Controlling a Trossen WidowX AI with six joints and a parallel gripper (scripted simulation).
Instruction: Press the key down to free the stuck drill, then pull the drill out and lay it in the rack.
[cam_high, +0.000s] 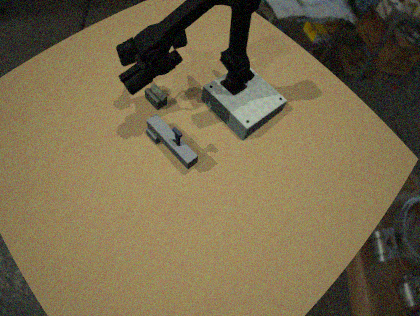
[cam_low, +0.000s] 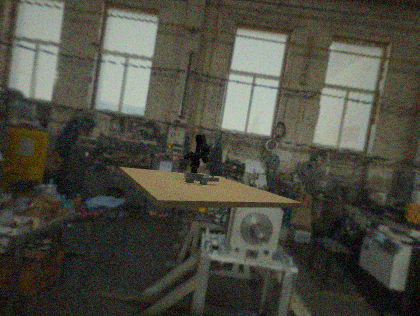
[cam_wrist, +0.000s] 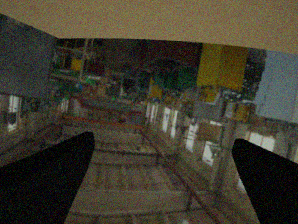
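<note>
Now: the dark key piece 100 mm ahead of my gripper tip, 280 mm to the left of it and 120 mm below it. From my gripper tip the other things lie so: block (100 mm ahead, 250 mm to the left, 170 mm below).
</note>
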